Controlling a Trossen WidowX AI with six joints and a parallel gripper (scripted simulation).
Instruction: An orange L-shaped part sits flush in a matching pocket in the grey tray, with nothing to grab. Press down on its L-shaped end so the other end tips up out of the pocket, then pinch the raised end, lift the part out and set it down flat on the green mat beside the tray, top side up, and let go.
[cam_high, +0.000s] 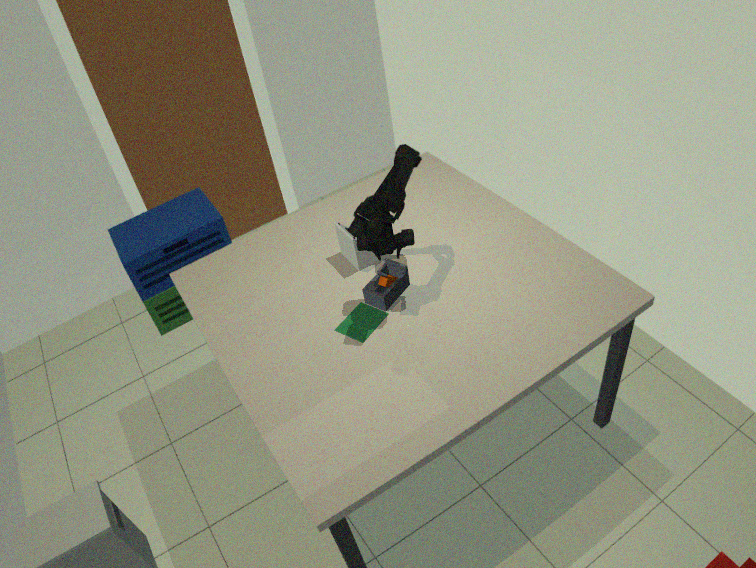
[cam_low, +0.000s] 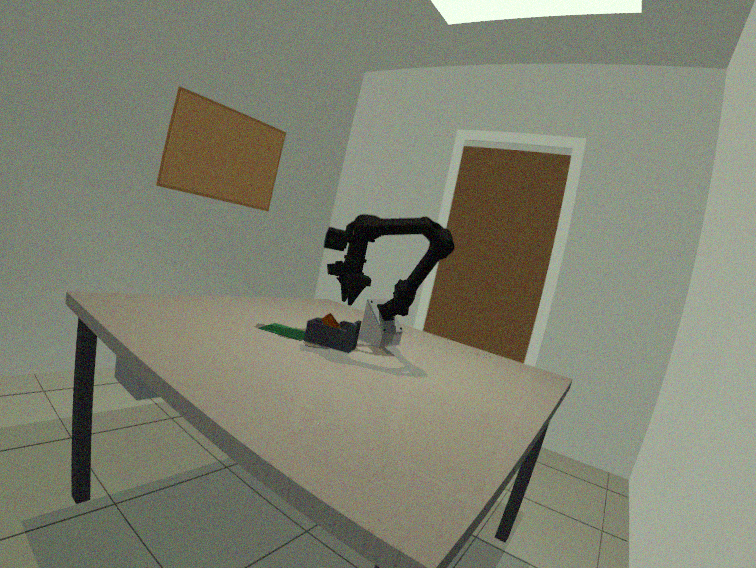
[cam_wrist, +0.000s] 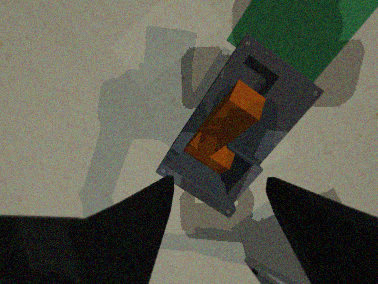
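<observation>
Right now my gripper tip is 10 mm past the orange L-shaped part, 10 mm to the left of it and 100 mm above it. The rest, counted from my gripper tip: green mat (60 mm ahead, 170 mm to the right, 160 mm below).
</observation>
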